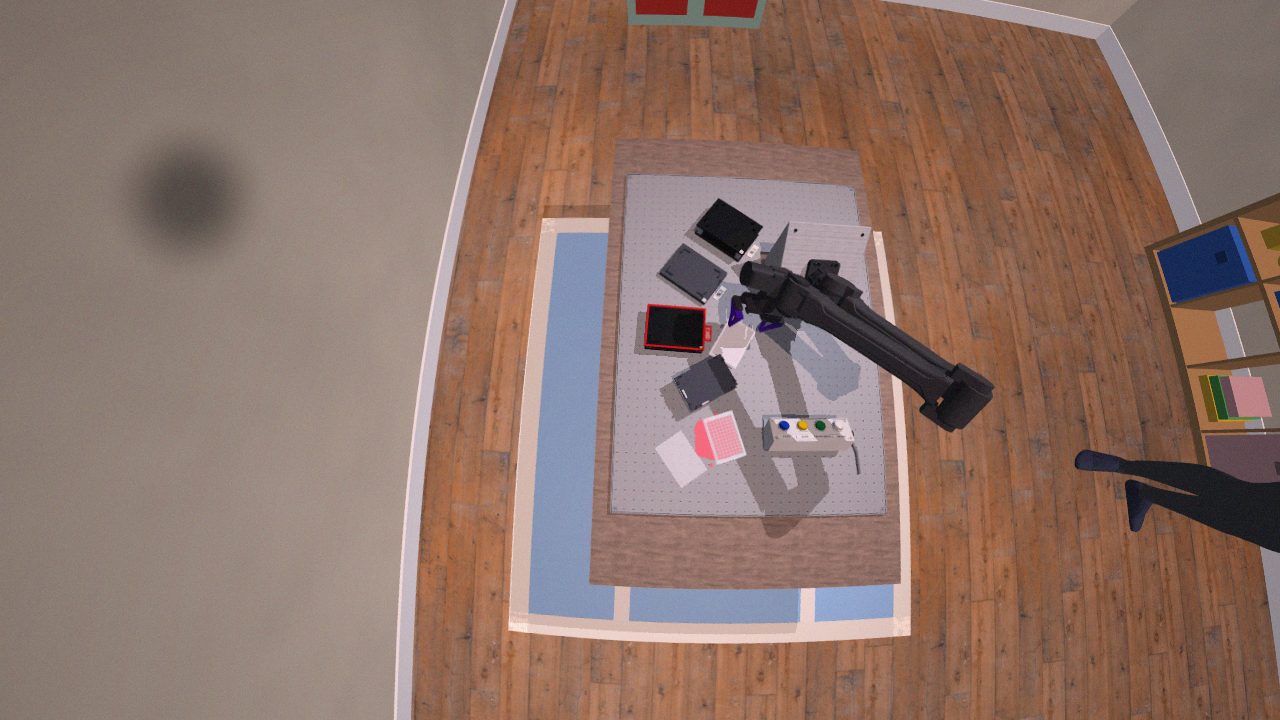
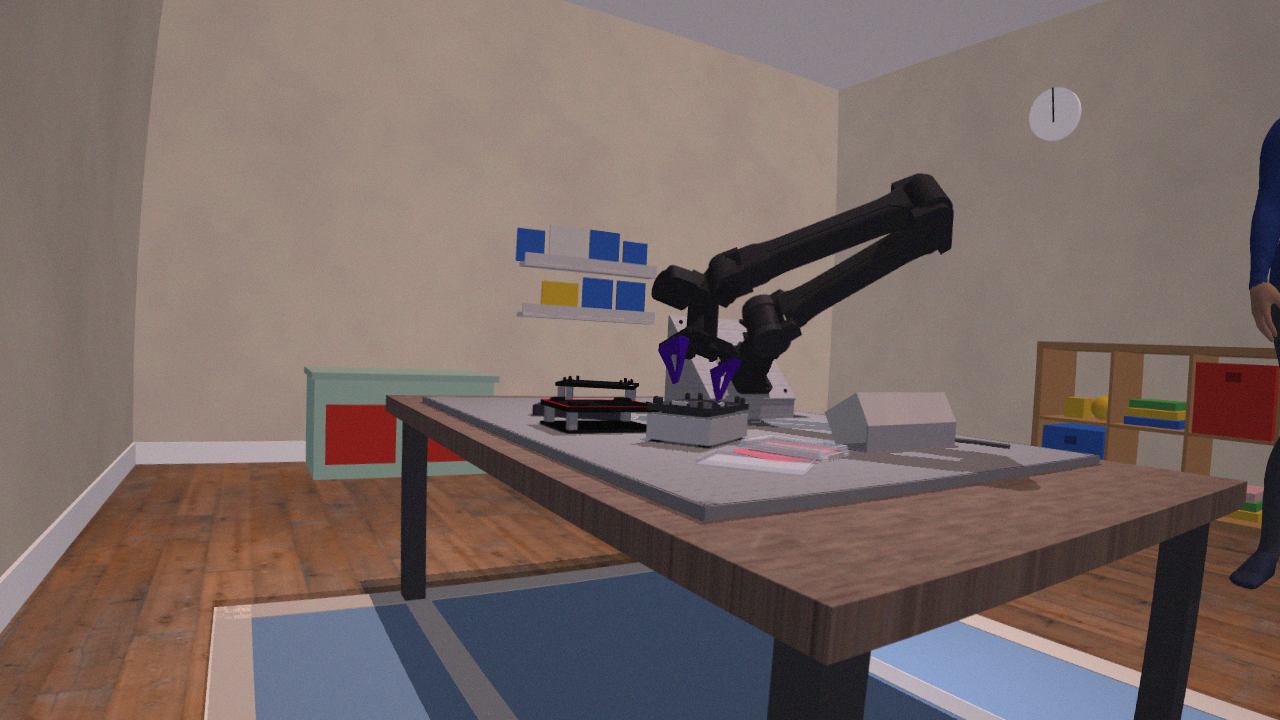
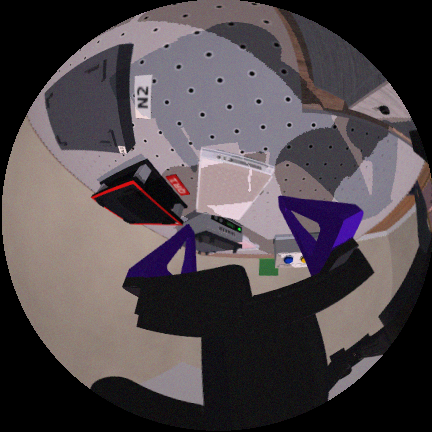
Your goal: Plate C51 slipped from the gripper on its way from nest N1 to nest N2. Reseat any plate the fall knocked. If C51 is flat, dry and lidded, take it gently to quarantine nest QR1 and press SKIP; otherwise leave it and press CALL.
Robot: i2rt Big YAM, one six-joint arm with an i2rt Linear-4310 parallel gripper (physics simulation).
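Note:
My gripper is open and empty, its purple fingers apart above the board. A clear plate lies on the board below it, between QR1 and the fingers; its label is too small to read. QR1 is a black nest with a red rim, and looks empty. The grey nest N2 is behind it. A black nest stands farther back. A pink-welled plate lies near the front, with a pink patch and a clear flat sheet beside it.
The grey shaker stands beside QR1. A button box with blue, yellow, green and white buttons stands front right. A pale panel stands at the back right. A person is right of the table.

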